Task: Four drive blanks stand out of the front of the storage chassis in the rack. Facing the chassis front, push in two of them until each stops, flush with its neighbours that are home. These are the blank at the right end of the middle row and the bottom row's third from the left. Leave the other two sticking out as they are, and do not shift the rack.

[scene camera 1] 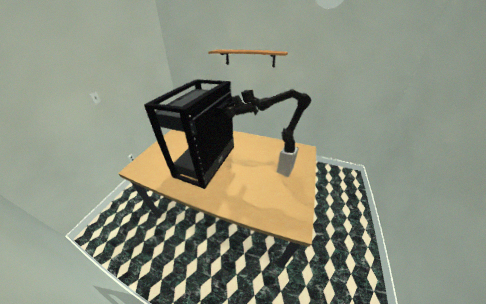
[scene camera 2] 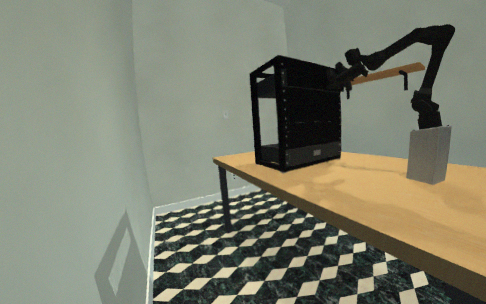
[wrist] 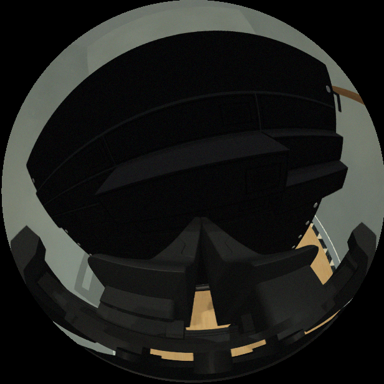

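Seen in the pictures: gripper, fingertip midpoint: (scene camera 1: 224, 112) (scene camera 2: 326, 88); arm's base, link origin: (scene camera 1: 290, 150) (scene camera 2: 431, 128).
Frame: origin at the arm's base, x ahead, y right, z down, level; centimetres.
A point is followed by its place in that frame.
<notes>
The black storage chassis (scene camera 1: 212, 127) {z -16.9, x 47.5, y -18.7 cm} (scene camera 2: 312, 107) {z -12.6, x 47.5, y -17.2 cm} (wrist: 180, 65) fills most of the wrist view. At its right edge, the middle row's right-end blank (wrist: 315, 147) and a blank below it (wrist: 320, 178) stick out. Left of them, a wide blank (wrist: 200, 175) stands out, showing its top face. Another blank (wrist: 262, 207) directly under it also appears to stand out; its edges are very dark. My gripper (scene camera 1: 232, 107) (scene camera 2: 336, 78) (wrist: 199, 222) is shut and empty, its tips at the lower front of these two stacked blanks. Contact cannot be made out.
The open-framed rack (scene camera 1: 159, 135) {z -18.1, x 72.0, y -40.2 cm} (scene camera 2: 281, 120) {z -6.0, x 47.2, y -39.2 cm} stands on the wooden table (scene camera 1: 265, 200) {z 20.8, x 5.9, y -30.8 cm} (scene camera 2: 380, 195) {z 20.8, x 5.0, y -29.9 cm}. My arm's grey pedestal (scene camera 1: 287, 162) {z 7.0, x -0.5, y -5.1 cm} (scene camera 2: 426, 155) {z 10.0, x -0.3, y -5.1 cm} stands in front of it. A wooden wall shelf (scene camera 1: 247, 52) (scene camera 2: 390, 73) is behind the arm.
</notes>
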